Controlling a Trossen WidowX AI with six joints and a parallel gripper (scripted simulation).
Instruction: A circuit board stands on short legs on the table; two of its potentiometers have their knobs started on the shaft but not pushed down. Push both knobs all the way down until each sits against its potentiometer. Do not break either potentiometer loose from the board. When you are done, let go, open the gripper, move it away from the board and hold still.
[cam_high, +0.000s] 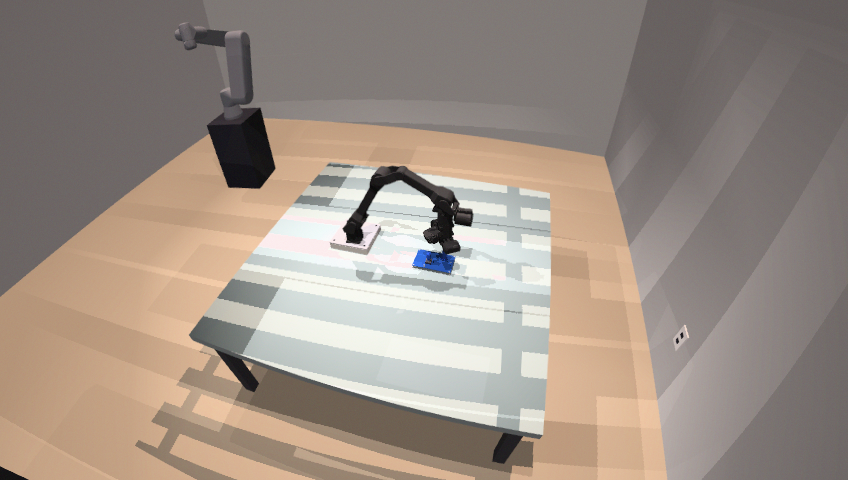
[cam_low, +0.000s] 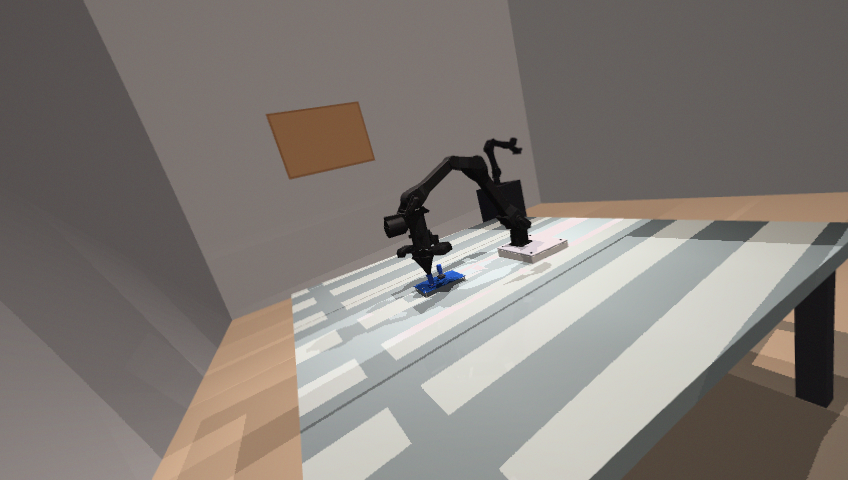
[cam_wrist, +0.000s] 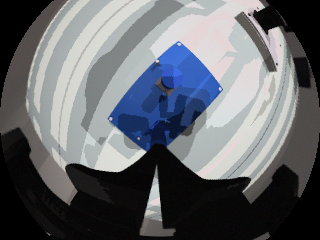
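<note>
The blue knob is 20 mm below my gripper tip.
</note>
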